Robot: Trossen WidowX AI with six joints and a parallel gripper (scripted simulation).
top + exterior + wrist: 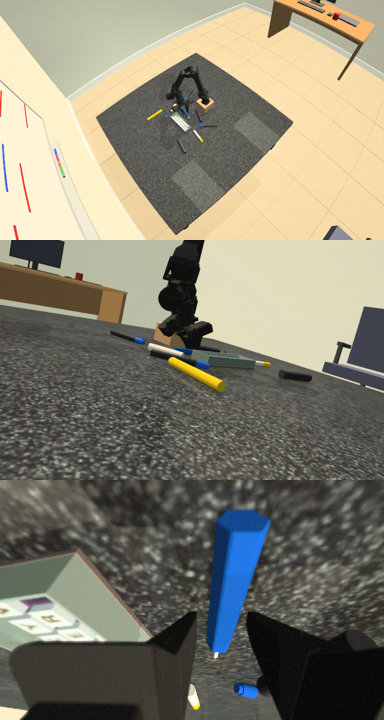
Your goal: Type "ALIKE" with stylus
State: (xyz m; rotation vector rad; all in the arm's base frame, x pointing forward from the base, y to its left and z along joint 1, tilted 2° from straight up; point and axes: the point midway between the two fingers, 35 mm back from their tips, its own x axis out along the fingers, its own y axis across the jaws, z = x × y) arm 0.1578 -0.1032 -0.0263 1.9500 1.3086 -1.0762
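Now: the keyboard 100 mm ahead of my gripper tip, 20 mm to the left of it and 10 mm above it. From my gripper tip the other things lie so: white stick: 10 mm ahead, 130 mm to the right; blue stylus: 10 mm ahead, 20 mm to the left; white-and-yellow marker: 120 mm ahead, 230 mm to the left.
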